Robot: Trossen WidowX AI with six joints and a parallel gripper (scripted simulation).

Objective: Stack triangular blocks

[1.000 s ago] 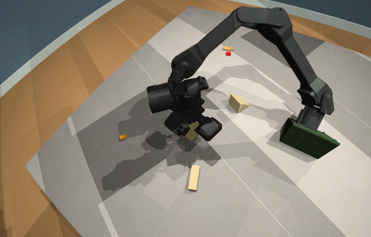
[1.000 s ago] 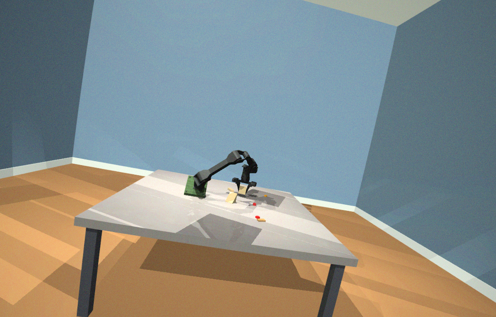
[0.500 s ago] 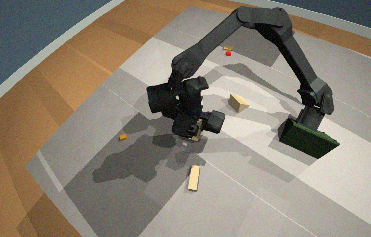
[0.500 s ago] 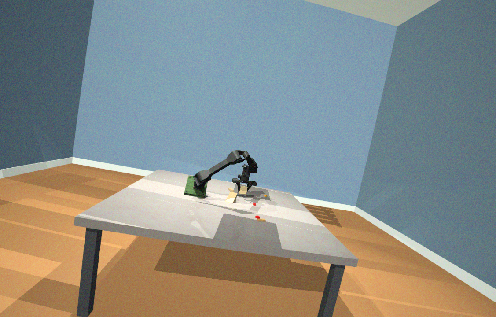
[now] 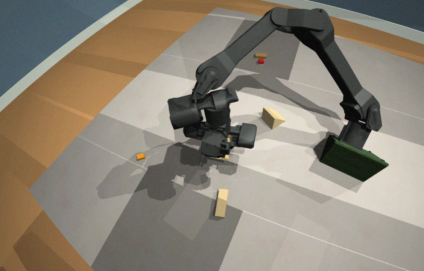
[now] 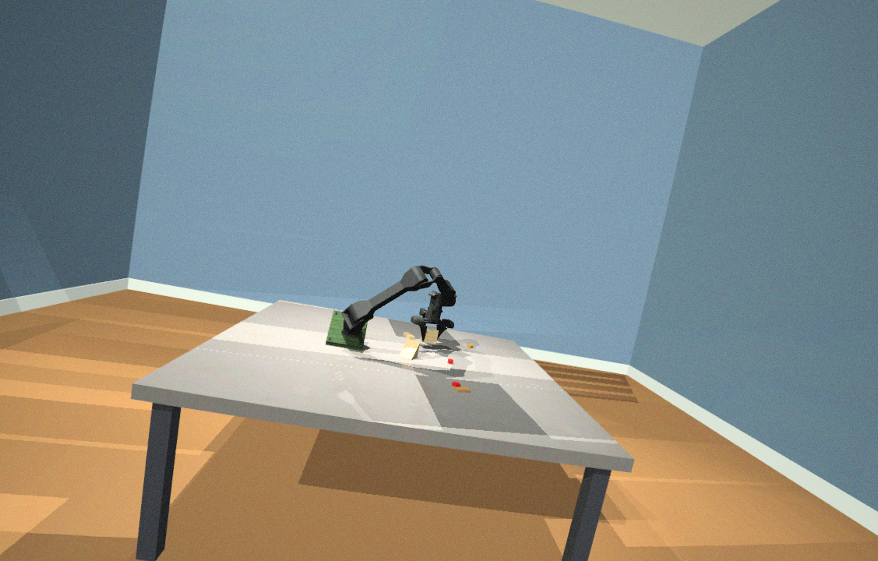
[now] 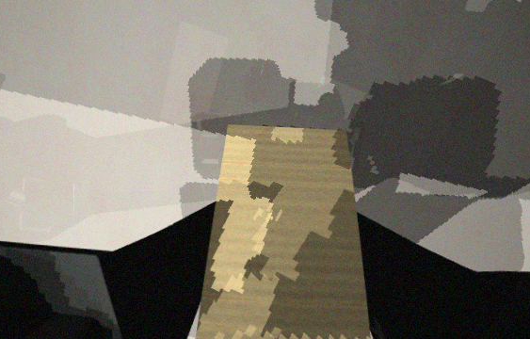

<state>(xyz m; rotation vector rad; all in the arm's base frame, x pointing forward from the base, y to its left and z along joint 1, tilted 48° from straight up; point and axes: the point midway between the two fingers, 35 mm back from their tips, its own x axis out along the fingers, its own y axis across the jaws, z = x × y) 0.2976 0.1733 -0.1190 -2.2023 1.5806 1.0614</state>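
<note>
Now: the red cube 16 cm to the right of my gripper tip, 11 cm ahead of it and 3 cm below it. Round my gripper tip: pale yellow flat bar: 13 cm to the left, 10 cm behind, 3 cm below; small orange block: 20 cm ahead, 18 cm to the left, 3 cm below.
</note>
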